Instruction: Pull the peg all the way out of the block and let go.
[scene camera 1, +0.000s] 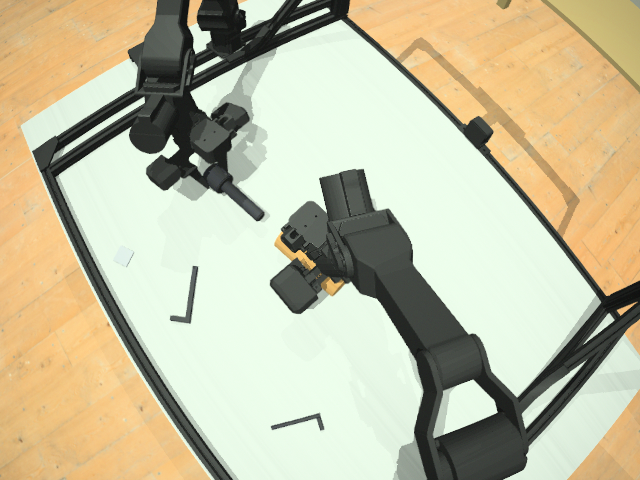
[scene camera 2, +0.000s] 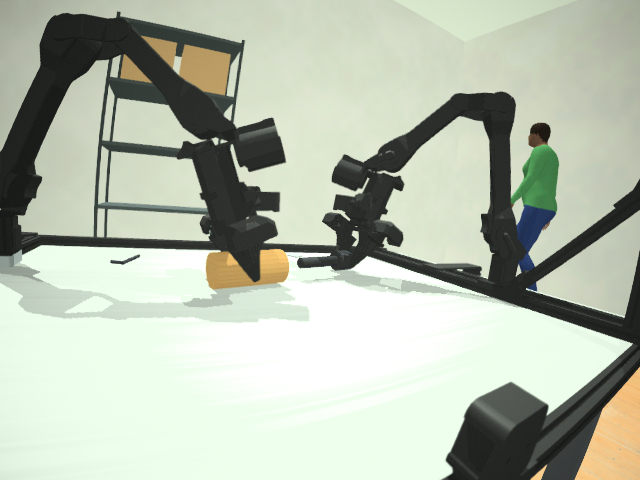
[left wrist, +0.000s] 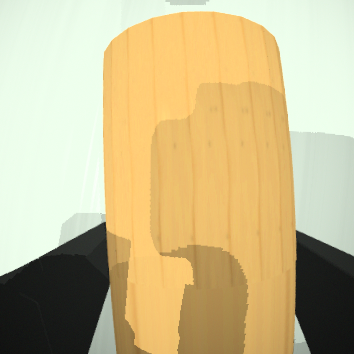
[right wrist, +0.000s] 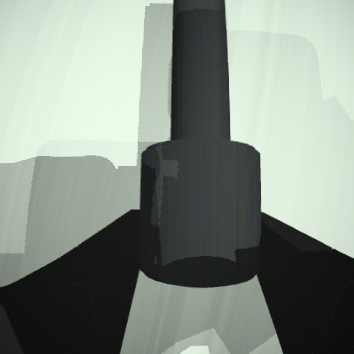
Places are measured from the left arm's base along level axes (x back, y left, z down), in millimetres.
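Where they show: left gripper, between the fingertips: (scene camera 2: 249, 276) (left wrist: 197, 237); right gripper, between the fingertips: (scene camera 1: 216, 179) (scene camera 2: 343, 265) (right wrist: 196, 222); right arm's base, origin of its link: (scene camera 1: 225, 44) (scene camera 2: 500, 284).
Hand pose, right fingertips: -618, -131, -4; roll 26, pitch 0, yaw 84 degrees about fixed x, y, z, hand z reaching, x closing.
Note:
Each offset is from my right fingertips to the top centre of the thing, as dx, dy, dz. "spot": to the spot under its first point.
The orange wooden cylindrical block {+215, -33, -35} (scene camera 1: 332, 285) (scene camera 2: 222, 270) (left wrist: 200, 65) lies on its side. My left gripper (scene camera 1: 311, 262) (scene camera 2: 253, 273) (left wrist: 197, 237) is shut on the block, its fingers on both sides of it. The dark peg {+46, -5, -30} (scene camera 1: 245, 200) (scene camera 2: 316, 261) (right wrist: 201, 75) is fully outside the block, with a gap between its thin end and the block's end face. My right gripper (scene camera 1: 216, 178) (scene camera 2: 342, 260) (right wrist: 196, 222) is shut on the peg's thick head and holds it roughly level, low over the table. The block's hole is hidden.
Two thin dark L-shaped pieces {+118, +163, +15} (scene camera 1: 191, 294) {+398, +165, +17} (scene camera 1: 297, 421) and a small pale square {spot: -5, +210, +20} (scene camera 1: 123, 256) are on the white table. A black frame (scene camera 1: 136, 343) (scene camera 2: 170, 242) runs along the table's edges, with a dark camera-like box {spot: +234, -437, -22} (scene camera 1: 478, 131) (scene camera 2: 504, 421) on it.

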